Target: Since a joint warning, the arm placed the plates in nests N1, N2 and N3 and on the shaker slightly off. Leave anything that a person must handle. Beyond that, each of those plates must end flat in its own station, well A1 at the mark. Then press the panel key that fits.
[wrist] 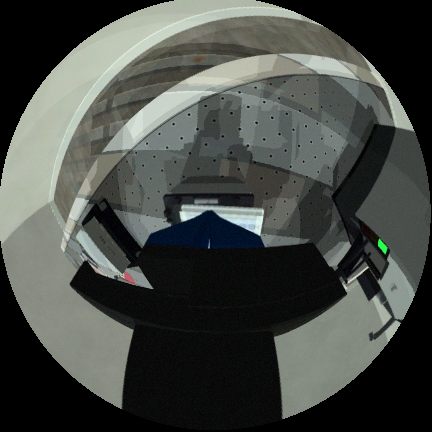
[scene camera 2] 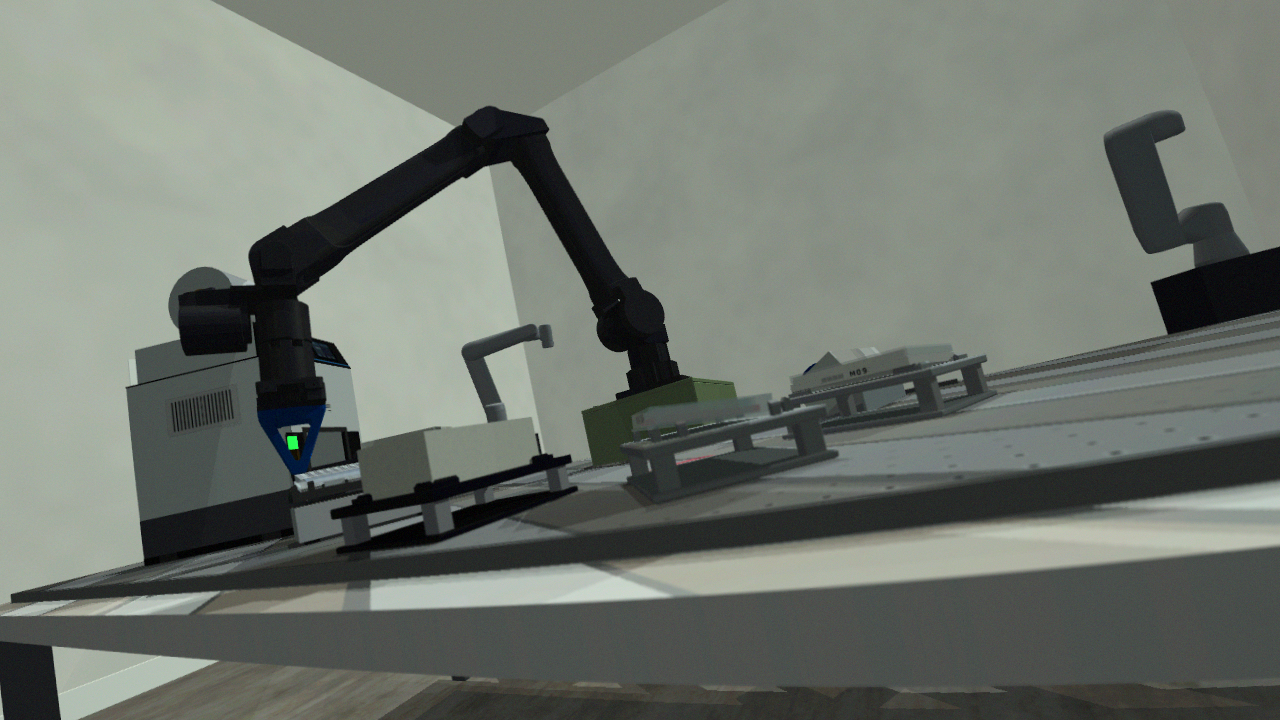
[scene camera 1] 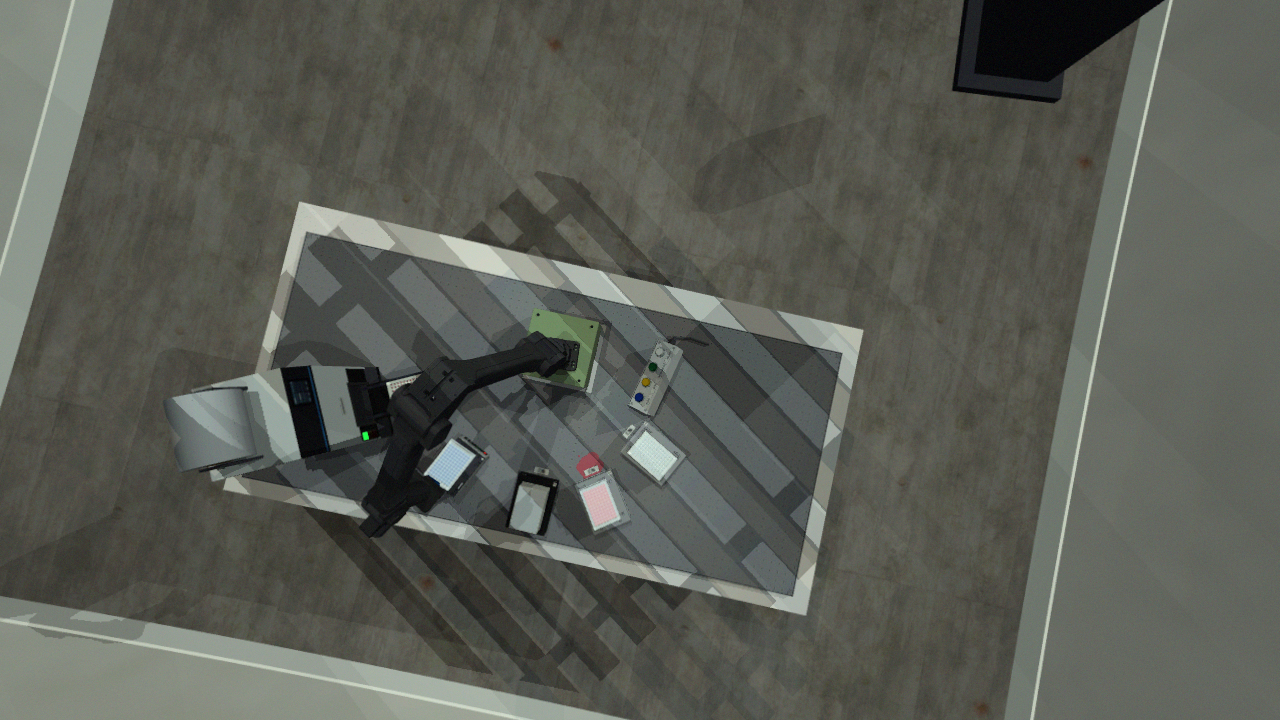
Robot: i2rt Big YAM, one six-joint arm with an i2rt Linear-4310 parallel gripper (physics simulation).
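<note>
My gripper (scene camera 2: 293, 470) (wrist: 209, 216) is shut on nothing, its blue fingers pointing down. It sits low at the near edge of a light-blue well plate (scene camera 1: 450, 463) (wrist: 241, 220) that lies in a black nest (wrist: 241, 199) beside the big machine. In the overhead view the arm hides the fingers. Along the front row lie a grey-white plate (scene camera 1: 529, 506) (scene camera 2: 447, 452) on a black frame, a pink plate (scene camera 1: 599, 503) with a red tag (scene camera 1: 589, 465) beside it, and a white plate (scene camera 1: 653, 453) (scene camera 2: 859, 362). The key panel (scene camera 1: 655, 377) lies behind them.
A large grey machine (scene camera 1: 313, 412) (scene camera 2: 196, 447) (wrist: 395, 181) with a green light stands close beside the gripper. The arm rises from a green block (scene camera 1: 582, 336) (scene camera 2: 617, 425). A second grey arm (scene camera 2: 1155, 179) stands on a black base off the table.
</note>
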